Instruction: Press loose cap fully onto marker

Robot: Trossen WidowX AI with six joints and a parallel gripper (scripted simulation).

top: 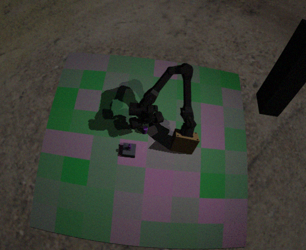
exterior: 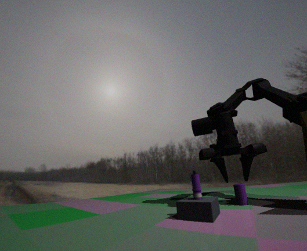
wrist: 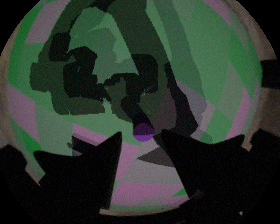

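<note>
The purple cap lies 3 cm below my gripper tip. Also, from my gripper tip: dark grey holder block: 14 cm to the left, 8 cm ahead, 4 cm below; then purple marker: 14 cm to the left, 8 cm ahead, 1 cm above.
</note>
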